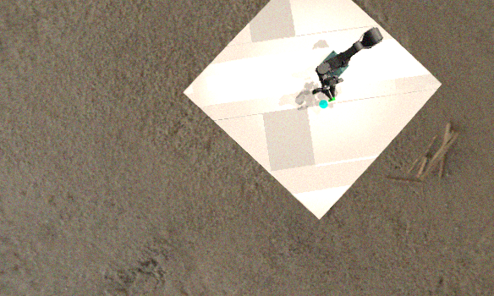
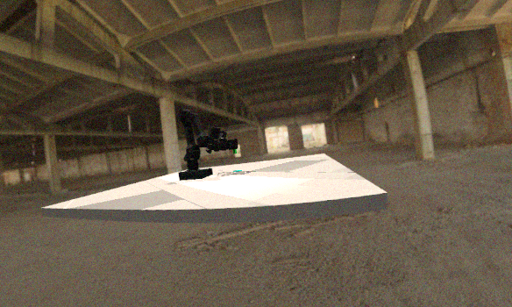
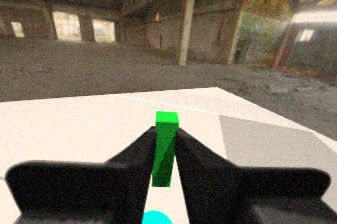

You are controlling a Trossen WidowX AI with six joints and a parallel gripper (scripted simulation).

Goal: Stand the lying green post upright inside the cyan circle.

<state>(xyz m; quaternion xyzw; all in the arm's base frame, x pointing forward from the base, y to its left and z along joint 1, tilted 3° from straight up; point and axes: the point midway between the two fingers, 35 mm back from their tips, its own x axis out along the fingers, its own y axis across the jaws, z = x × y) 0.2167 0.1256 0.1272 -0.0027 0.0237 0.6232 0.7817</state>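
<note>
Now: gripper tip 16 cm above the cyan circle. From my gripper tip the other things lie so: green post 2 cm below.
</note>
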